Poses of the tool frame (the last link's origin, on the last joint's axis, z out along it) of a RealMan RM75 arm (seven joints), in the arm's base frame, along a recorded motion.
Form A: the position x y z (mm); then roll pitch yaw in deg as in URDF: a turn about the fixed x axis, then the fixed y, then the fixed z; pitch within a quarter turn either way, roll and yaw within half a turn.
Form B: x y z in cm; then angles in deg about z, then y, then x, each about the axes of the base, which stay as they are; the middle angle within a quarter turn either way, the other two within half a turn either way. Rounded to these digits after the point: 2 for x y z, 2 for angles.
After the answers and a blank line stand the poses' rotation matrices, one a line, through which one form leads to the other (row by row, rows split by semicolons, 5 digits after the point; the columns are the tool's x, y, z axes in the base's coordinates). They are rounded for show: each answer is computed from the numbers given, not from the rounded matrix.
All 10 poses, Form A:
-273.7 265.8 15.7 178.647 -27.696 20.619
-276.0 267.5 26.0 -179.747 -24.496 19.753
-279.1 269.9 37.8 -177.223 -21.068 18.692
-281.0 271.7 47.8 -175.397 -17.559 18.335
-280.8 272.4 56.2 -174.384 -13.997 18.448
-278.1 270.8 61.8 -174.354 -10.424 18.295
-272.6 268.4 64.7 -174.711 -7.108 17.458
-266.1 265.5 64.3 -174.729 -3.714 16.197
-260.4 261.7 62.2 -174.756 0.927 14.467
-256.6 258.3 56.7 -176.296 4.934 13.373
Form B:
-27.37 26.58 1.57 -22.41 26.31 -170.92
-27.60 26.75 2.60 -21.63 22.88 -170.99
-27.91 26.99 3.78 -20.85 18.94 -170.20
-28.10 27.17 4.78 -20.40 15.08 -169.81
-28.08 27.24 5.62 -20.13 11.38 -170.07
-27.81 27.08 6.18 -19.42 8.05 -171.29
-27.26 26.84 6.47 -18.11 5.16 -172.80
-26.61 26.55 6.43 -16.48 2.08 -173.90
-26.04 26.17 6.22 -14.33 -2.20 -175.15
-25.66 25.83 5.67 -13.09 -5.65 -177.52

0.82871 0.34178 0.44320; 0.31180 -0.93955 0.14153; 0.46478 0.02091 -0.88518
0.85644 0.33969 0.38874; 0.30755 -0.94053 0.14429; 0.41463 -0.00402 -0.90998
0.88394 0.33660 0.32459; 0.29906 -0.94056 0.16096; 0.35948 -0.04521 -0.93206
0.90501 0.33654 0.26020; 0.29992 -0.93856 0.17077; 0.30169 -0.07651 -0.95033
0.92045 0.33738 0.19737; 0.30705 -0.93657 0.16900; 0.24187 -0.09496 -0.96565
0.93378 0.32929 0.14007; 0.30873 -0.93926 0.14993; 0.18093 -0.09676 -0.97872
0.94661 0.30961 0.08988; 0.29770 -0.94645 0.12490; 0.12374 -0.09147 -0.98809
0.95829 0.28348 0.03632; 0.27835 -0.95459 0.10621; 0.06478 -0.09167 -0.99368
0.96816 0.24734 -0.03843; 0.24979 -0.96461 0.08447; -0.01618 -0.09139 -0.99568
0.96928 0.22540 -0.09844; 0.23043 -0.97214 0.04300; -0.08601 -0.06436 -0.99421

